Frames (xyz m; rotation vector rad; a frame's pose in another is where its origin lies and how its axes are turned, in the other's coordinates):
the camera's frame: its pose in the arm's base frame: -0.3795 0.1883 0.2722 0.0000 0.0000 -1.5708
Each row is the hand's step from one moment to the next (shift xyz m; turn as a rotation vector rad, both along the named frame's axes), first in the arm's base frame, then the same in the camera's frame.
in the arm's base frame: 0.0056 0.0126 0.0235 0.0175 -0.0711 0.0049
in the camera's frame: -0.0126 0.0056 0.0235 0.0711 0.0175 0.0049
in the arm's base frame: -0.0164 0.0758 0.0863 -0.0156 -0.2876 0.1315
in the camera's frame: -0.0758 -0.0164 0.0863 0.2876 -0.0156 0.1315
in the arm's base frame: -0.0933 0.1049 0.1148 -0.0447 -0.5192 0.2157
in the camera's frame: -0.1049 -0.0933 0.1148 0.5192 -0.0447 0.2157
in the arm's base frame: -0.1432 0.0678 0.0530 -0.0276 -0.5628 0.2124
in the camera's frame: -0.0678 -0.1432 0.0530 0.5628 -0.0276 0.2124
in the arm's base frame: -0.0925 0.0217 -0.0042 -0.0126 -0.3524 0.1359
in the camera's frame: -0.0217 -0.0925 -0.0042 0.3524 -0.0126 0.1359
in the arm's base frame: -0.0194 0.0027 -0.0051 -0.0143 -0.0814 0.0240
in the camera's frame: -0.0027 -0.0194 -0.0051 0.0814 -0.0143 0.0240
